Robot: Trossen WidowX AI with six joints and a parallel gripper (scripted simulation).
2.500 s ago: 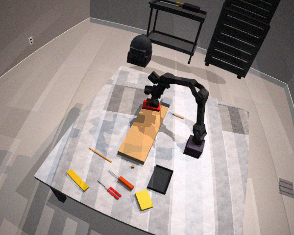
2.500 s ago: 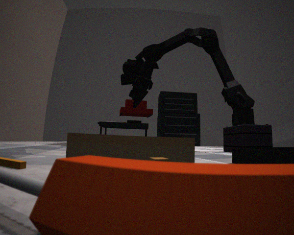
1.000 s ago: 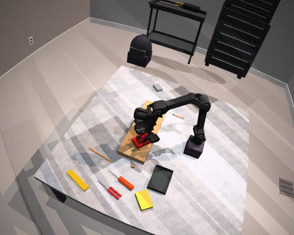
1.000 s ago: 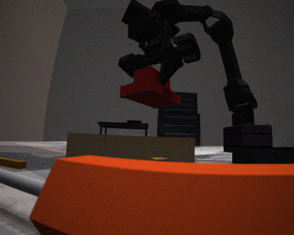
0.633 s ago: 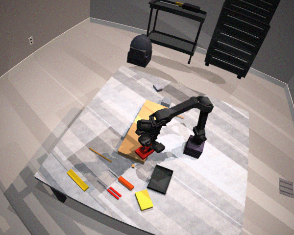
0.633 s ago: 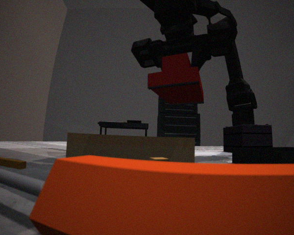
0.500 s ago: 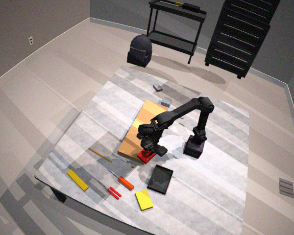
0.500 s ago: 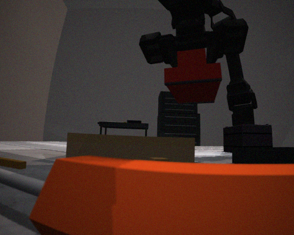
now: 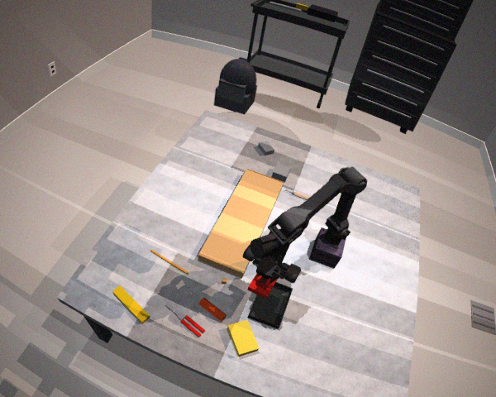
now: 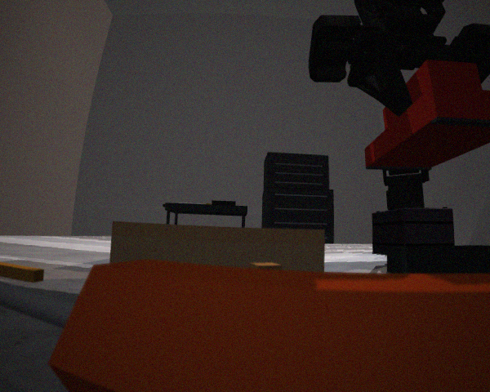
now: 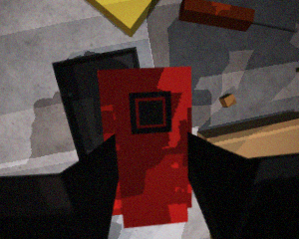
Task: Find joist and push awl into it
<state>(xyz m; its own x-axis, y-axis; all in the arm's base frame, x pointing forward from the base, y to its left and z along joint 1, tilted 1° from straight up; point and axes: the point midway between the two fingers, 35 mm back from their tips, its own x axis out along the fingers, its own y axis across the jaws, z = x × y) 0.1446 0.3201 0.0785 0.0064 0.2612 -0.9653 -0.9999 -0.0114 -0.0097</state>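
Right now the dark flat tray is 11 cm below my gripper tip, 5 cm behind it and 1 cm to the left of it. The rest, counted from my gripper tip: yellow block: 18 cm to the left, 11 cm below, 3 cm behind; small tan cube: 13 cm ahead, 12 cm below, 2 cm to the left; stud finder: 2 cm above, 1 cm to the left.
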